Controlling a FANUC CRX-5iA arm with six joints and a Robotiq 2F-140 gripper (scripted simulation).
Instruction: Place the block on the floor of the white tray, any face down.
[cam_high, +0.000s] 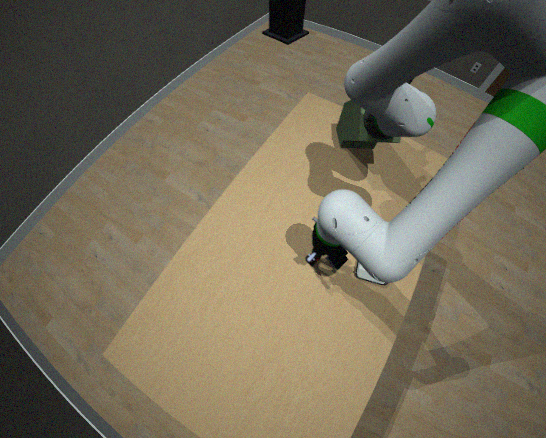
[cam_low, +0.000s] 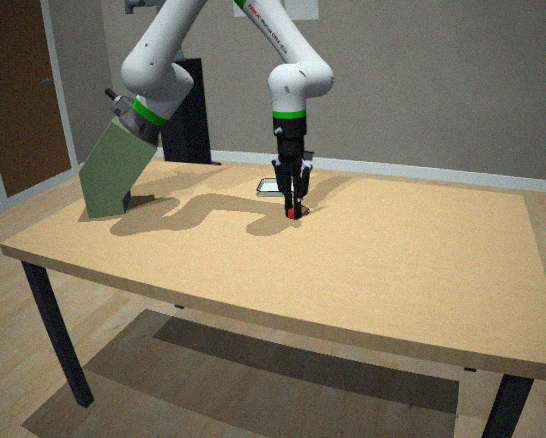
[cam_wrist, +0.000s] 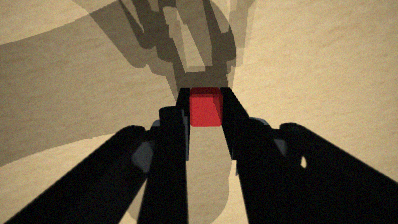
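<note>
The red block lies 2 cm below my hand. The rest, counted from my hand: white tray (18 cm to the left, 15 cm behind, 2 cm below).
</note>
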